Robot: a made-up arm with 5 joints. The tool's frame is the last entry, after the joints.
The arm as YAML. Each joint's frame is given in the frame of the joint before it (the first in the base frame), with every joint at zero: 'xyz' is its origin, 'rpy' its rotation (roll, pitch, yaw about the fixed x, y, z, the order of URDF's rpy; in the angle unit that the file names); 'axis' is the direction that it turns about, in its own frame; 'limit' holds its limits. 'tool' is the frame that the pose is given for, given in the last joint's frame.
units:
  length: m
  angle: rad
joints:
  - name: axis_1
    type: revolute
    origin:
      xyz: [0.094, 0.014, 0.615]
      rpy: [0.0, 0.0, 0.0]
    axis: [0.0, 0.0, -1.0]
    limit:
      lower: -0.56
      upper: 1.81
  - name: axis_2
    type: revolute
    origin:
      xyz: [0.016, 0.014, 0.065]
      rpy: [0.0, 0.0, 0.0]
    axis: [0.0, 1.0, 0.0]
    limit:
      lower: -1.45
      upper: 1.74
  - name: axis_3
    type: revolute
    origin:
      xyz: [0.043, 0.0, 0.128]
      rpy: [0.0, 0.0, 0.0]
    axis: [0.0, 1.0, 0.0]
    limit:
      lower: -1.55
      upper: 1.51
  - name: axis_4
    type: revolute
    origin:
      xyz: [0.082, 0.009, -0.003]
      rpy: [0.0, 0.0, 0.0]
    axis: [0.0, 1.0, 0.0]
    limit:
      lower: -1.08
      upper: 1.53
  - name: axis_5
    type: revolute
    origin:
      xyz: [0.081, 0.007, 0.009]
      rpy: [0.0, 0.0, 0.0]
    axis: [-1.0, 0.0, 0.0]
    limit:
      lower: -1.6
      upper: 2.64
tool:
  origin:
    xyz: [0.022, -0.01, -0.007]
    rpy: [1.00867, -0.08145, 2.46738]
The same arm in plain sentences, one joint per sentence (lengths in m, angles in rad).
The arm has five revolute joints in a row. What follows holds with every joint at zero, and every direction is one of the base frame's. Joint 1 sits 0.0940 m along +x and 0.0140 m along +y and 0.6150 m along +z from the base frame's origin and rotates about -z, from -0.5600 to 1.8100 rad. Joint 2 sits 0.0160 m along +x and 0.0140 m along +y and 0.0650 m along +z from joint 1 and rotates about +y, from -1.4500 to 1.7400 rad. Joint 3 sits 0.0430 m along +x and 0.1280 m along +z from joint 2 and rotates about +y, from -1.5500 to 1.5100 rad. Joint 4 sits 0.0820 m along +x and 0.0090 m along +y and 0.0030 m along -z from joint 3 and rotates about +y, from -1.0800 to 1.5300 rad. Joint 5 sits 0.0810 m along +x and 0.0070 m along +y and 0.0090 m along +z from joint 4 and rotates about -x, from -1.6000 to 2.6400 rad. The tool frame, which is the frame that the pose is given for, sits 0.0220 m along +x and 0.0100 m along -y and 0.0070 m along -z from joint 5; its axes are the base frame's turned by roll 1.0087, pitch -0.0814 and yaw 2.4674 rad (as in URDF: about the fixed x, then y, then z).
